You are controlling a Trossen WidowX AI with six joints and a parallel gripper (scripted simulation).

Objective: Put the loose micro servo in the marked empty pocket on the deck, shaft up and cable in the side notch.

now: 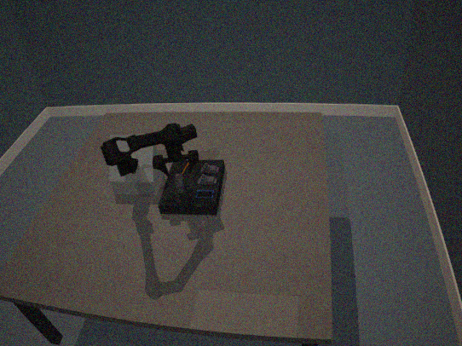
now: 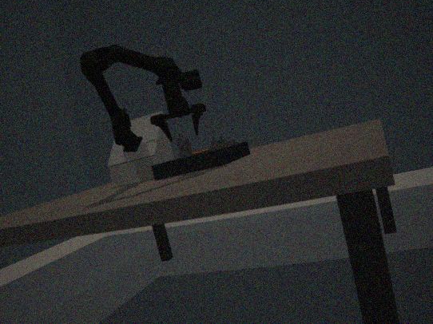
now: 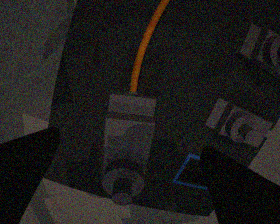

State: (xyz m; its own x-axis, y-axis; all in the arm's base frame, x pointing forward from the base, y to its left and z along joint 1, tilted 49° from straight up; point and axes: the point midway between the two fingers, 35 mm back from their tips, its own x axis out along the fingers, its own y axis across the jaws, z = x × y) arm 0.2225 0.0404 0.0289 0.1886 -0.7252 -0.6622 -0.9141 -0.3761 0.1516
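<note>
My gripper tip is 90 mm above the dark deck and 20 mm to the right of it.
</note>
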